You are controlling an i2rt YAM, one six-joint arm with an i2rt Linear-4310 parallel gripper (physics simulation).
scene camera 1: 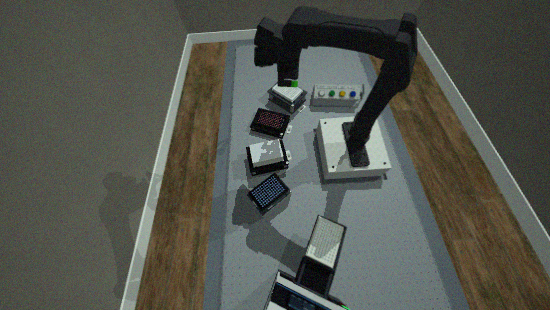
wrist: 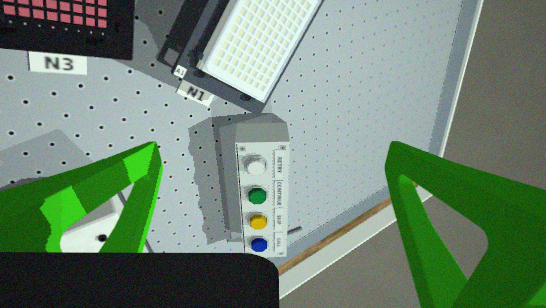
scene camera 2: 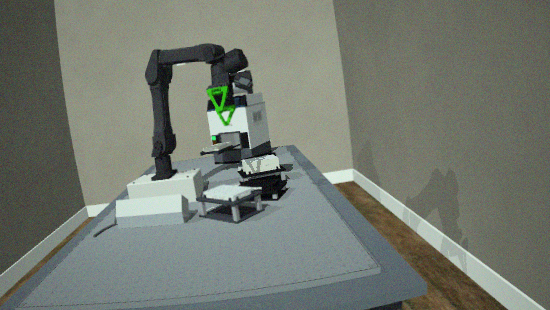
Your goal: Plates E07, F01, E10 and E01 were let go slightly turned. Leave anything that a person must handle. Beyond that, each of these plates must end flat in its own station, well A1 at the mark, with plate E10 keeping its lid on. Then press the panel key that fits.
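Note:
My gripper is open and empty, high over the key panel. A white plate lies on the raised station N1. A red-welled plate lies on N3. A tall white plate and a blue-welled plate are on two further stations. Plate names and lid are not readable. Keys are white RETRY, green CONTINUE, yellow SKIP and blue CALL.
A white-topped plate lies on the tray sticking out of a white instrument. The arm's white base stands beside the panel, across from the row of stations. A cable leaves the panel.

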